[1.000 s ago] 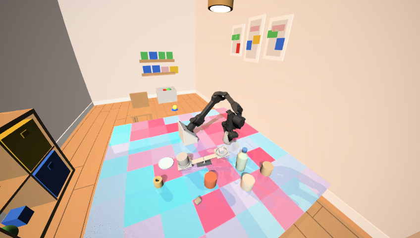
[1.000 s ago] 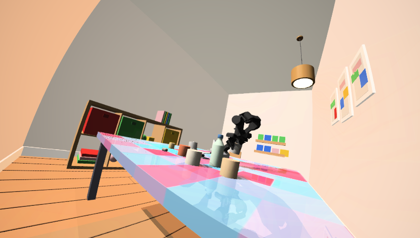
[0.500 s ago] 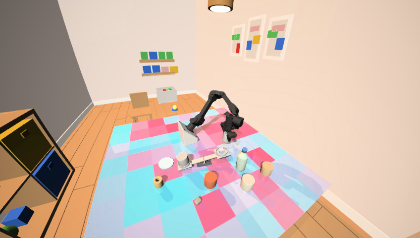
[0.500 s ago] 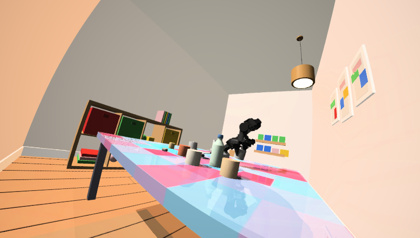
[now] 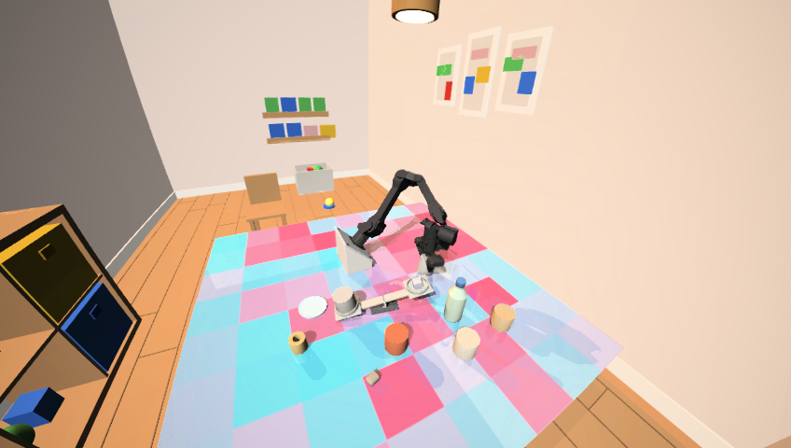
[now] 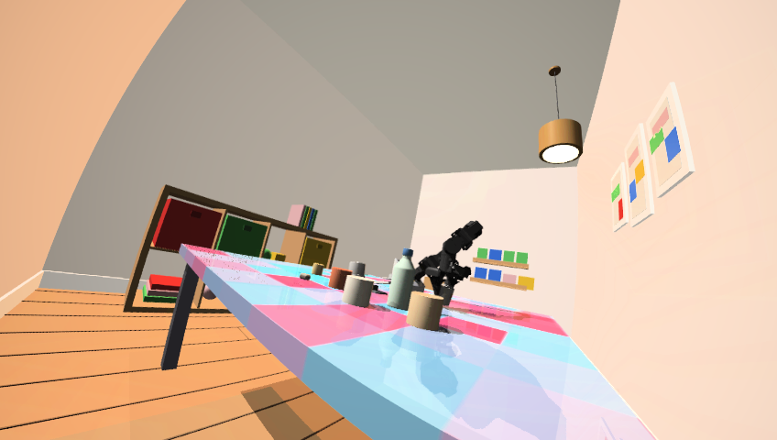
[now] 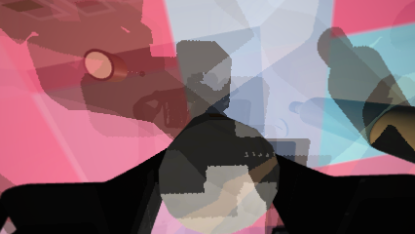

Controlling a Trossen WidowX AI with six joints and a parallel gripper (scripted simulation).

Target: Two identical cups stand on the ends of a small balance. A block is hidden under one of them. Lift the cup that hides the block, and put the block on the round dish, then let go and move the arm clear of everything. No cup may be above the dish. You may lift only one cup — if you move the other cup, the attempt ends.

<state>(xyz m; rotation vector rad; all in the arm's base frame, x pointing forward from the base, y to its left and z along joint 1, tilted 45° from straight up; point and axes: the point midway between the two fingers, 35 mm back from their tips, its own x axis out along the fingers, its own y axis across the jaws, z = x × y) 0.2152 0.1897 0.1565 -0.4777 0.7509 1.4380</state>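
Right now my gripper tip is 120 mm short of the block, 120 mm to the left of it and 50 mm below it. From my gripper tip the other things lie so: bottle (240 mm ahead, 40 mm to the right, 80 mm above); then round white dish (10 mm ahead, 480 mm to the right, 30 mm below); then orange cylinder (270 mm ahead, 250 mm to the right).
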